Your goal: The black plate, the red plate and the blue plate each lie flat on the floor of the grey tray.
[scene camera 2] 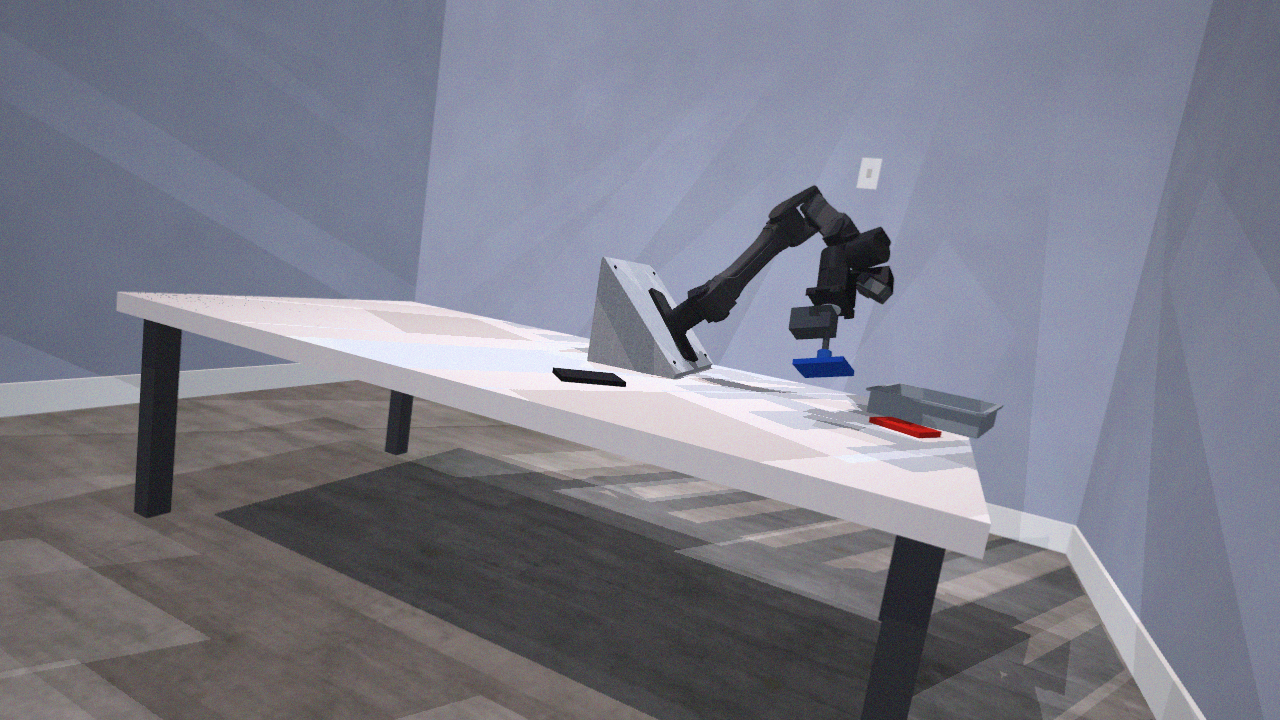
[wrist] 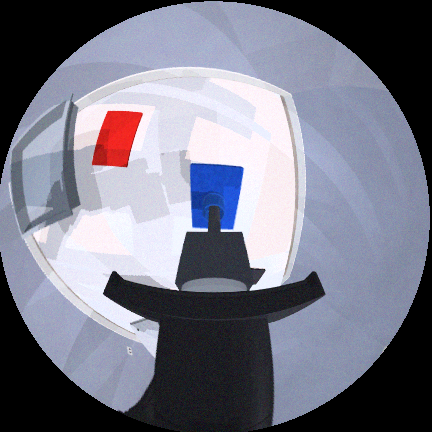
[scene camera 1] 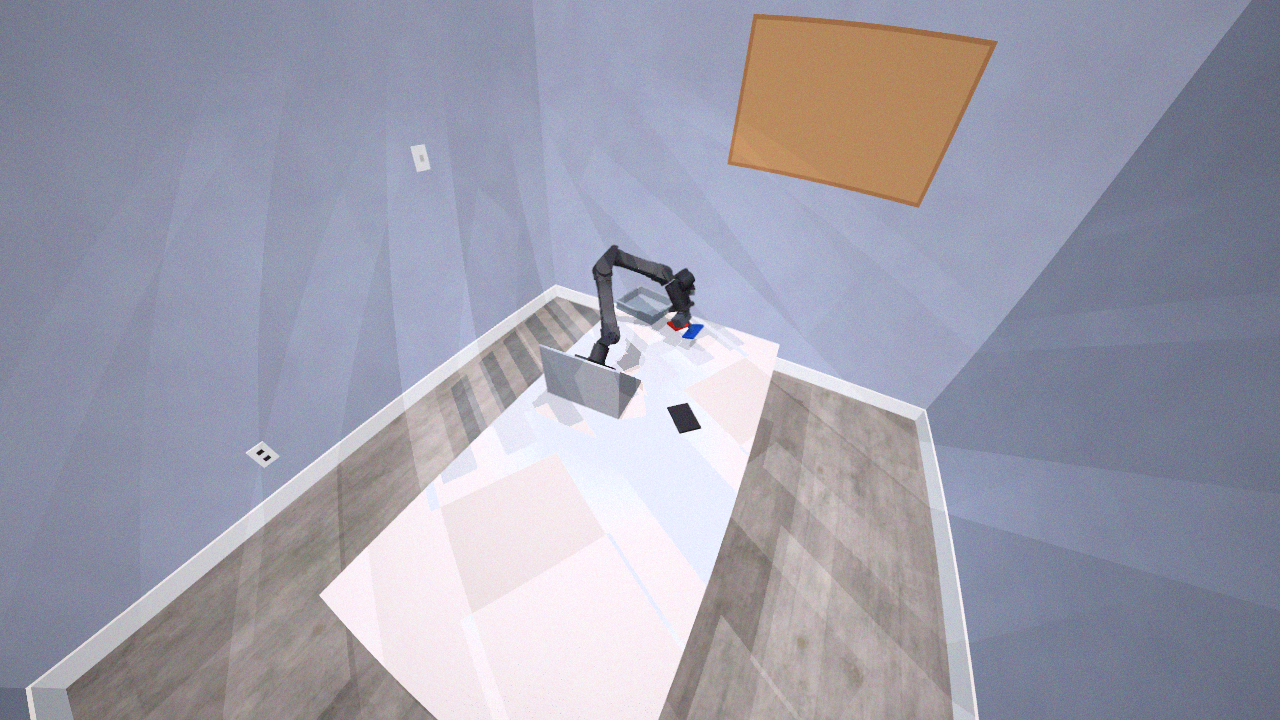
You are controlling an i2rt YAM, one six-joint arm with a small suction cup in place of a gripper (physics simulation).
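Observation:
A black plate, a red plate and a grey tray are resting on the table. A blue plate is held by my suction cup, clear of everything else, and the wrist view shows my suction cup too.

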